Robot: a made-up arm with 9 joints. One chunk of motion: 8 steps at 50 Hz.
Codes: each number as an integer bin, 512 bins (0 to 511) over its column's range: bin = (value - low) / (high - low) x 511, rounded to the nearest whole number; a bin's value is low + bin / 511 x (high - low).
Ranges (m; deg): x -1.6..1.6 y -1.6..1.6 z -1.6..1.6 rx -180..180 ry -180..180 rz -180..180
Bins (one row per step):
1: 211 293 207 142 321 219
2: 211 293 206 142 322 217
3: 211 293 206 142 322 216
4: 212 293 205 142 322 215
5: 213 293 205 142 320 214
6: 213 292 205 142 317 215
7: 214 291 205 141 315 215
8: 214 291 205 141 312 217
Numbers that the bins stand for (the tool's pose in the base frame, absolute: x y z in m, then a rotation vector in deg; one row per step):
1: -0.2787 0.2348 -0.3037 -79.96 46.14 -25.71
2: -0.2787 0.2348 -0.3100 -79.96 46.85 -27.12
3: -0.2787 0.2348 -0.3100 -79.96 46.85 -27.83
4: -0.2724 0.2348 -0.3162 -79.96 46.85 -28.53
5: -0.2661 0.2348 -0.3162 -79.96 45.44 -29.24
6: -0.2661 0.2286 -0.3162 -79.96 43.33 -28.53
7: -0.2599 0.2223 -0.3162 -80.67 41.92 -28.53
8: -0.2599 0.2223 -0.3162 -80.67 39.80 -27.12

